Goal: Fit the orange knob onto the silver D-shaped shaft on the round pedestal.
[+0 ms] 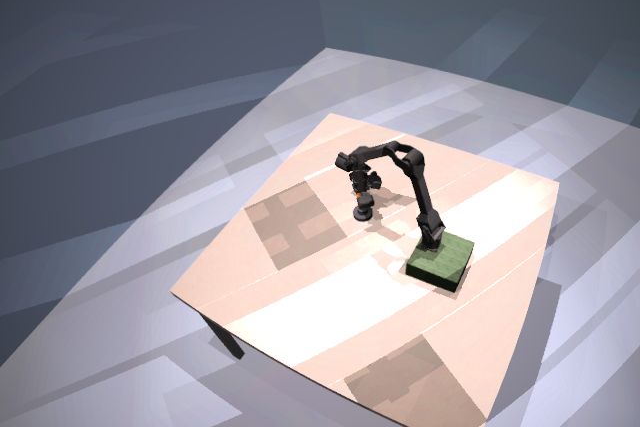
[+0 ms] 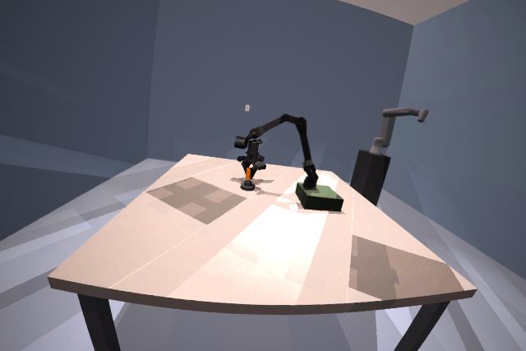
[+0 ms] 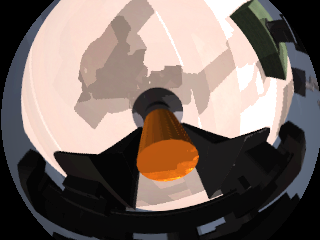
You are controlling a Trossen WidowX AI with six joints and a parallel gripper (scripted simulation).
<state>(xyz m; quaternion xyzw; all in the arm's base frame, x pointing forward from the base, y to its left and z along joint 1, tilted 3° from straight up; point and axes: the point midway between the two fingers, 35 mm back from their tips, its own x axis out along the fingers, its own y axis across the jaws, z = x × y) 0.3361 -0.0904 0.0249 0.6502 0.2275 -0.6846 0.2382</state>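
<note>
My gripper tip is now 4 cm above the round pedestal. From my gripper tip the other things lie so: orange knob (3 cm above).
</note>
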